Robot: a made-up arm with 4 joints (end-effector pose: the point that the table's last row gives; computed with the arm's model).
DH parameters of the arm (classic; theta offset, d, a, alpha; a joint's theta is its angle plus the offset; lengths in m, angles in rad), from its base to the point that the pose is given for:
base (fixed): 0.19 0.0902 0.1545 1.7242
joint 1: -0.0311 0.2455 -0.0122 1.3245
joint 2: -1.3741 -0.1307 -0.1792 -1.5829
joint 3: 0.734 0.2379 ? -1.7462
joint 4: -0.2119 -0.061 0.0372 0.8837
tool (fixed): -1.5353 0.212 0 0
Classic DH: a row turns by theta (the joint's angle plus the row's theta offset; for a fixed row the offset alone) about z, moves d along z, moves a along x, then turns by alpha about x.
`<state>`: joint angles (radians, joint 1 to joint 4).
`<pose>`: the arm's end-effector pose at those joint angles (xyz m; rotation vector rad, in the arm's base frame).
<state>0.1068 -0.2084 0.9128 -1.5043</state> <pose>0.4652 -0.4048 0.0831 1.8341 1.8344 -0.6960</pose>
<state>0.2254 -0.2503 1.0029 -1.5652</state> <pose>0.4533 -0.3867 0.1013 1.8562 1.9102 -0.5647</pose>
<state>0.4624 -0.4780 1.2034 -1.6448</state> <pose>0.4434 -0.3095 0.1466 1.6547 2.1333 -0.2753</pose>
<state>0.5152 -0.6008 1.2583 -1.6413</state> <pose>0.4444 -0.2706 0.1598 1.5116 2.2045 -0.2124</pose>
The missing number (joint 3, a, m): 0.0302
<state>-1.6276 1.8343 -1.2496 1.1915</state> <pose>0.4251 -0.4127 0.1173 -1.2815 2.4387 -0.8686</pose>
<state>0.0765 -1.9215 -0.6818 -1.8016</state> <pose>0.4110 0.0861 0.2340 0.1357 0.9338 -0.0389</pose>
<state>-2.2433 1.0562 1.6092 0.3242</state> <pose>0.5700 -0.5533 -0.0192 0.8770 1.0105 -1.0517</pose>
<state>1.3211 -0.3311 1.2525 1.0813</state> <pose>0.0313 -0.5197 0.4216 0.4596 -1.1872 1.8547</pose>
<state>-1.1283 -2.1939 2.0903 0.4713</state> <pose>0.1154 0.2702 0.0014 -1.2519 -1.4686 0.2115</pose>
